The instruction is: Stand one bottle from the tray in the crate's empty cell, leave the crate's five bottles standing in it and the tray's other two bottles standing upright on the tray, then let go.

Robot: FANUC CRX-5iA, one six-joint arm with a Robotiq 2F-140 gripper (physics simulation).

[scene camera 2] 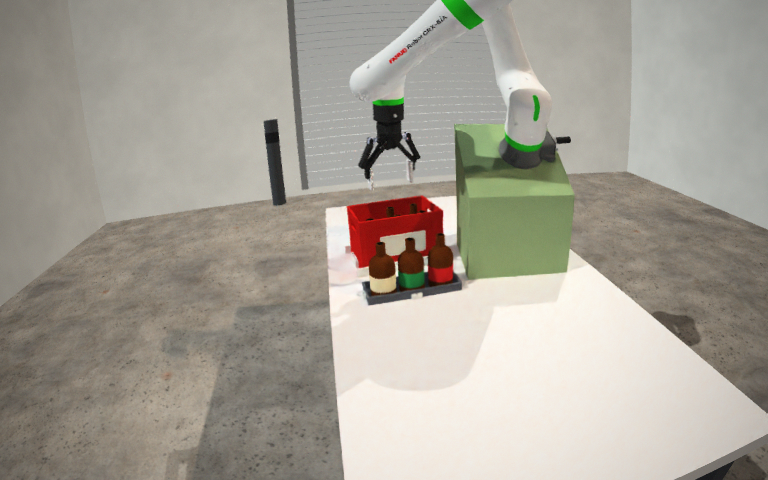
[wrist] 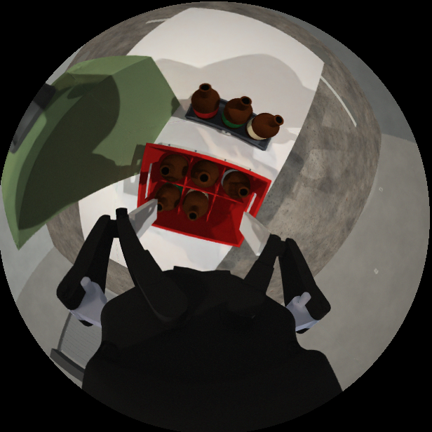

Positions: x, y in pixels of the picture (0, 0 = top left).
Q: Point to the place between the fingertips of my gripper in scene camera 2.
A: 390, 184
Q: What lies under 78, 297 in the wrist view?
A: My gripper.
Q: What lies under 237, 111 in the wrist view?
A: A green-label bottle.
